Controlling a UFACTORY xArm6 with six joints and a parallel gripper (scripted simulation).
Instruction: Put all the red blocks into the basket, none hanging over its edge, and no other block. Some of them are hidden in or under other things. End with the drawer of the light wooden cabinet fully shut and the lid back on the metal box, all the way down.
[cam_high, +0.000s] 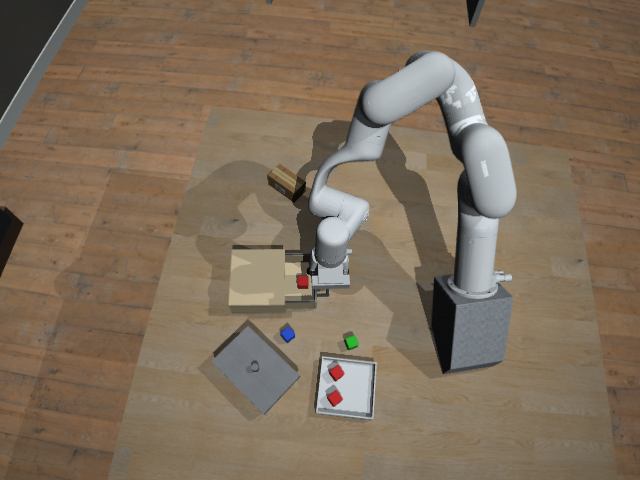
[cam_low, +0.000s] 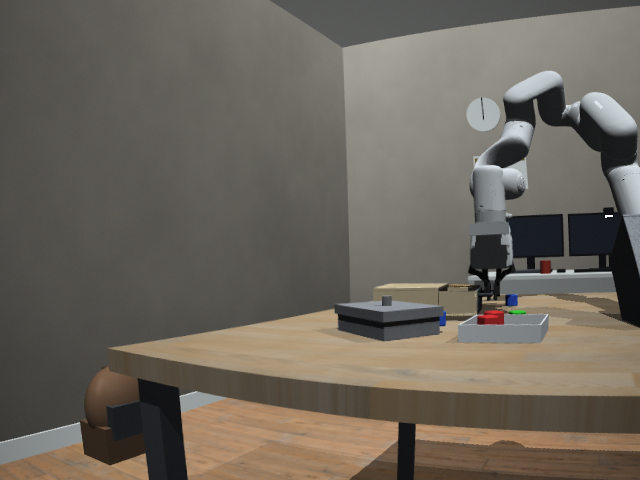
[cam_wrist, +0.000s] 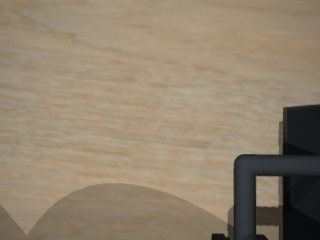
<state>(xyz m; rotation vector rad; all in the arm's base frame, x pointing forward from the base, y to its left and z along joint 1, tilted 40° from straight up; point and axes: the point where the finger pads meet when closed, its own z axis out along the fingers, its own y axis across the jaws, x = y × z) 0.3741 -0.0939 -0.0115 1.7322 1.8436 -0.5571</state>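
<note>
Right now my hand is 80 mm short of the drawer and 20 mm above it. Also, from my hand: light wooden cabinet (140 mm ahead, 20 mm below); white basket (290 mm to the left, 50 mm below, 50 mm behind); green block (170 mm to the left, 70 mm behind, 40 mm below).
</note>
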